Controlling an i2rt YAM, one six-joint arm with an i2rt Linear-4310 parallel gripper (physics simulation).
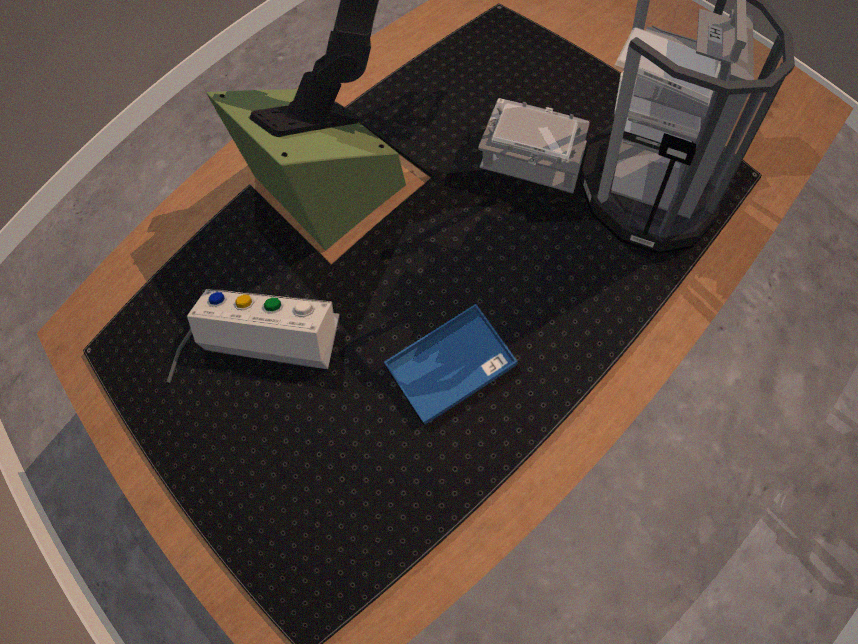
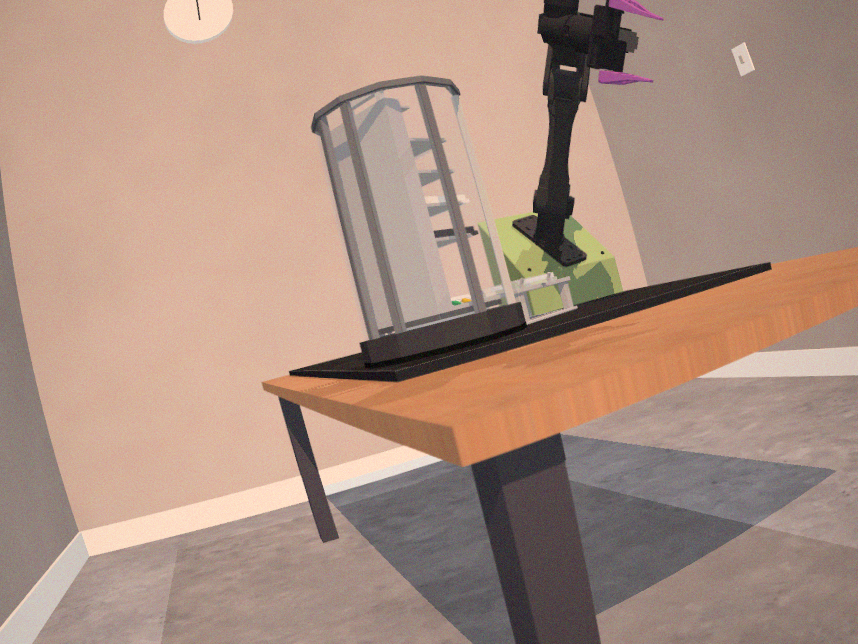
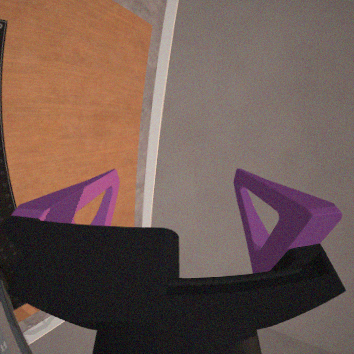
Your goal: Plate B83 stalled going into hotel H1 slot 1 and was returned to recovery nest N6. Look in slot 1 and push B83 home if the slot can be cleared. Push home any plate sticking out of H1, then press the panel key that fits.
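Places are measured from the arm's base along level axes (x back, y right, z up), in centimetres.
Pixels of known places: gripper, fingertip midpoint: (image 2: 656, 50) (image 3: 176, 175); arm's base, origin of the base link: (image 1: 306, 119) (image 2: 548, 241).
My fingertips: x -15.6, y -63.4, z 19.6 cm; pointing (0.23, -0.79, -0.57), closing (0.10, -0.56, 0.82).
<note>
Ahead of a thing's pixels: the offset from my fingertips to its top centre. "pt": to the spot under its first point. Level surfaces: height alone.
My gripper (image 2: 657, 49) (image 3: 176, 175) is open and empty, high above the green base. Hotel H1 (image 1: 618, 138) (image 2: 443, 336) is a grey-framed tower at the mat's far end. Pale plates or shelves show inside; a white one (image 2: 445, 200) and a dark piece {dx -28.0, dy +32.0, dz -17.4 cm} (image 2: 453, 232) sit at different levels. Slot numbers and slot 1's contents cannot be read. A pale plate {dx -10.7, dy +38.8, dz -27.3 cm} (image 1: 532, 130) lies on a grey nest {dx -10.7, dy +38.8, dz -27.1 cm} (image 1: 523, 168) (image 2: 566, 296) beside H1; its label is unreadable. The white key panel {dx +1.4, dy +90.5, dz -26.3 cm} (image 1: 259, 343) has blue {dx +9.0, dy +92.7, dz -27.2 cm} (image 1: 216, 298), yellow {dx +4.7, dy +90.0, dz -27.2 cm} (image 1: 243, 300), green {dx +0.5, dy +87.3, dz -27.2 cm} (image 1: 272, 303) and white {dx -3.7, dy +84.6, dz -27.2 cm} (image 1: 302, 307) keys; lettering is unreadable.
A blue tray {dx -23.7, dy +76.3, dz -32.9 cm} (image 1: 436, 370) marked LF lies on the black mat {dz -34.6 cm} (image 1: 346, 499). A black sign-like piece {pt dx -34.7, dy +43.2, dz -7.2 cm} (image 1: 676, 148) on a thin stem stands at H1's front. The arm's green base (image 1: 311, 187) (image 2: 596, 270) stands opposite. H1's posts and top ring surround its shelves.
</note>
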